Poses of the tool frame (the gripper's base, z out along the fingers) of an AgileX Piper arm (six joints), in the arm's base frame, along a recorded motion.
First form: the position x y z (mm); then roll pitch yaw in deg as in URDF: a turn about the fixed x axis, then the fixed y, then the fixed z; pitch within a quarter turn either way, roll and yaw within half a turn.
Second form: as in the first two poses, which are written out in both.
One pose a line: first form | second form
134 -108 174 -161.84 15.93 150.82 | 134 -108 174 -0.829 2.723 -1.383
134 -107 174 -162.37 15.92 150.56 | 134 -107 174 -0.815 2.730 -1.373
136 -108 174 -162.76 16.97 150.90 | 136 -108 174 -0.771 2.723 -1.324
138 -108 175 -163.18 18.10 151.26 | 138 -108 175 -0.725 2.714 -1.273
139 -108 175 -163.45 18.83 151.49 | 139 -108 175 -0.696 2.708 -1.242
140 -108 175 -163.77 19.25 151.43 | 140 -108 175 -0.675 2.706 -1.222
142 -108 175 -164.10 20.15 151.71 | 142 -108 175 -0.641 2.697 -1.185
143 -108 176 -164.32 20.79 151.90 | 143 -108 176 -0.619 2.691 -1.160
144 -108 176 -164.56 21.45 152.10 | 144 -108 176 -0.596 2.684 -1.134
